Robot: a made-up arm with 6 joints. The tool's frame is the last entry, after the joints. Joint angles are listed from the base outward. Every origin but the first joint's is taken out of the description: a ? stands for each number. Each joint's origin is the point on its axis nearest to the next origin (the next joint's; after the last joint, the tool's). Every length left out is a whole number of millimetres.
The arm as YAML. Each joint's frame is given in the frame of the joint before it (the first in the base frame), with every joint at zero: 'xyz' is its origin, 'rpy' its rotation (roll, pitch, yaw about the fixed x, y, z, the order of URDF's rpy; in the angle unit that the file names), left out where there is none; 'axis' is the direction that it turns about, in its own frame. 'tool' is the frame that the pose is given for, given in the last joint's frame.
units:
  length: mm
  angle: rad
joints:
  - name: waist
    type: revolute
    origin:
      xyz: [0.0, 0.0, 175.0]
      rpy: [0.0, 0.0, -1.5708]
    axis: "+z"
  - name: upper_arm
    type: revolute
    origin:
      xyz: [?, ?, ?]
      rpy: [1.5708, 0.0, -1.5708]
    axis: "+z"
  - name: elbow
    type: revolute
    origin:
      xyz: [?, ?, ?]
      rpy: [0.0, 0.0, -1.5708]
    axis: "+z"
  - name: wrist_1
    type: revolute
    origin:
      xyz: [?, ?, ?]
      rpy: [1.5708, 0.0, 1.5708]
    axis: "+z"
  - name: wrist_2
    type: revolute
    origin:
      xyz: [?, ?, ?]
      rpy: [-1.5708, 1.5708, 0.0]
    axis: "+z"
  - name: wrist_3
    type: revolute
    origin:
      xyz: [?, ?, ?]
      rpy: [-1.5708, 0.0, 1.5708]
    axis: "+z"
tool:
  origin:
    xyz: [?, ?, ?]
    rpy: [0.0, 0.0, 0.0]
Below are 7 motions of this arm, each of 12 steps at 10 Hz.
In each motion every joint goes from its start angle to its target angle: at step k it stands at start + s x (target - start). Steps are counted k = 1, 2, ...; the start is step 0. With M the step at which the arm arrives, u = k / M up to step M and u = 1 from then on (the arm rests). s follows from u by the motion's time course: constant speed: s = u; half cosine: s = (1 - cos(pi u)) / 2; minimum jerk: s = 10 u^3 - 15 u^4 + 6 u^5.
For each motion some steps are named. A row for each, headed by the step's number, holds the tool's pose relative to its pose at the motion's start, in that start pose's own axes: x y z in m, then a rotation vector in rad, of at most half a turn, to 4 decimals.
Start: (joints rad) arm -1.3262 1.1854 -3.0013 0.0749 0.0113 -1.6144
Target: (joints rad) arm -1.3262 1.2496 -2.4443 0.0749 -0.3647 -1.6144
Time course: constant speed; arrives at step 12
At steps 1, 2, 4, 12:
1: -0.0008 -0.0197 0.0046 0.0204 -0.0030 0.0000
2: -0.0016 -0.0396 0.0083 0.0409 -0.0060 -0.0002
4: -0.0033 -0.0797 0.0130 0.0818 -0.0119 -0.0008
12: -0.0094 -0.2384 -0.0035 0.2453 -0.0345 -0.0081

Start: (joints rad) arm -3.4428 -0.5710 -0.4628 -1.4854 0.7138 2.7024
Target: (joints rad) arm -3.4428 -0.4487 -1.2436 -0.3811 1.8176 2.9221
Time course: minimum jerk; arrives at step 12
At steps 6, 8, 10, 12:
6: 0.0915 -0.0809 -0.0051 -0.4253 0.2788 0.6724
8: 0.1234 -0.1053 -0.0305 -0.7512 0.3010 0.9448
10: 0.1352 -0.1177 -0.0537 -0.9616 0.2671 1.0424
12: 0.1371 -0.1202 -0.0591 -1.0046 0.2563 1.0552

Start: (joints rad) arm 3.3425 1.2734 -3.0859 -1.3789 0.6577 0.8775
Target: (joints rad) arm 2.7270 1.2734 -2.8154 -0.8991 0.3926 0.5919
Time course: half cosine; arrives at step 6
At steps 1, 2, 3, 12:
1: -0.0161 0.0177 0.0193 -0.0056 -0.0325 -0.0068
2: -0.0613 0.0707 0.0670 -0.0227 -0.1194 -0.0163
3: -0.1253 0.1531 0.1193 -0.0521 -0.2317 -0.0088
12: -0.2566 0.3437 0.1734 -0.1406 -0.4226 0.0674

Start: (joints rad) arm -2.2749 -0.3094 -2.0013 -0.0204 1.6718 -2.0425
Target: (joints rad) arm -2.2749 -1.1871 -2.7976 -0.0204 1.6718 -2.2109
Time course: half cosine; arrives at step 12
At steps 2, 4, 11, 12:
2: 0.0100 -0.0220 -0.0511 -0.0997 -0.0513 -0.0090
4: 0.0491 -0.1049 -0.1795 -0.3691 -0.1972 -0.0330
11: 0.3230 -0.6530 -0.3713 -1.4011 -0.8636 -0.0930
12: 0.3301 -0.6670 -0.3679 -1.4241 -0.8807 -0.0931

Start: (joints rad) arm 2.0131 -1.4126 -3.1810 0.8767 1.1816 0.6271
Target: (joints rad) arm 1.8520 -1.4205 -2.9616 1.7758 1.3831 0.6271
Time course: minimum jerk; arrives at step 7
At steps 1, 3, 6, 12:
1: -0.0022 -0.0002 0.0035 0.0086 -0.0194 0.0091
3: -0.0364 -0.0039 0.0508 0.1377 -0.3019 0.1464
6: -0.0972 -0.0118 0.1153 0.3854 -0.7627 0.4010
12: -0.0993 -0.0121 0.1173 0.3957 -0.7790 0.4110

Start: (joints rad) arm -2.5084 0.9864 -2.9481 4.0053 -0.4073 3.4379
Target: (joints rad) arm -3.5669 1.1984 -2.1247 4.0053 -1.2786 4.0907
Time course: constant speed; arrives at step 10
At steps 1, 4, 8, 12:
1: 0.0413 0.0737 -0.0142 -0.1621 -0.0274 0.0960
4: 0.1521 0.2715 -0.1252 -0.6066 -0.0395 0.5088
8: 0.2277 0.4447 -0.3772 -0.9986 0.0532 1.2943
12: 0.2271 0.4876 -0.5169 -1.0630 0.1042 1.7579

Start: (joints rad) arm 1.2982 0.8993 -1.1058 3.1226 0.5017 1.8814
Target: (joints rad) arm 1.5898 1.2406 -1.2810 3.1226 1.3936 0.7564
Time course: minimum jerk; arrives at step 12
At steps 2, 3, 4, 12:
2: 0.0046 -0.0021 0.0057 -0.0227 0.0140 -0.0476
3: 0.0134 -0.0063 0.0163 -0.0677 0.0389 -0.1384
4: 0.0276 -0.0134 0.0321 -0.1418 0.0724 -0.2786
12: 0.1351 -0.0878 0.1111 -0.8152 0.0805 -1.2061

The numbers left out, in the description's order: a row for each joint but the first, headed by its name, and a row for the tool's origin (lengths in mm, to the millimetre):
upper_arm: 0.0 0.0 0.0
elbow: -71.0 379.0 0.0
wrist_1: 307.0 -69.0 0.0
wrist_2: 0.0 0.0 0.0
wrist_3: -83.0 65.0 0.0
tool: 0.0 0.0 0.0

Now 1 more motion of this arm.
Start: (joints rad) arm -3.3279 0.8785 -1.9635 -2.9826 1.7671 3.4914
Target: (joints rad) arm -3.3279 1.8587 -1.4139 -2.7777 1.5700 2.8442
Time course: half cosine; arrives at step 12
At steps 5, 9, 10, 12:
5: -0.0478 0.0777 -0.3349 -0.1983 -0.6027 -0.3535
9: 0.1266 0.0925 -0.7281 -0.2261 -1.4610 -0.7908
10: 0.1756 0.0854 -0.7769 -0.2033 -1.6088 -0.8529
12: 0.2200 0.0776 -0.8132 -0.1776 -1.7345 -0.9017

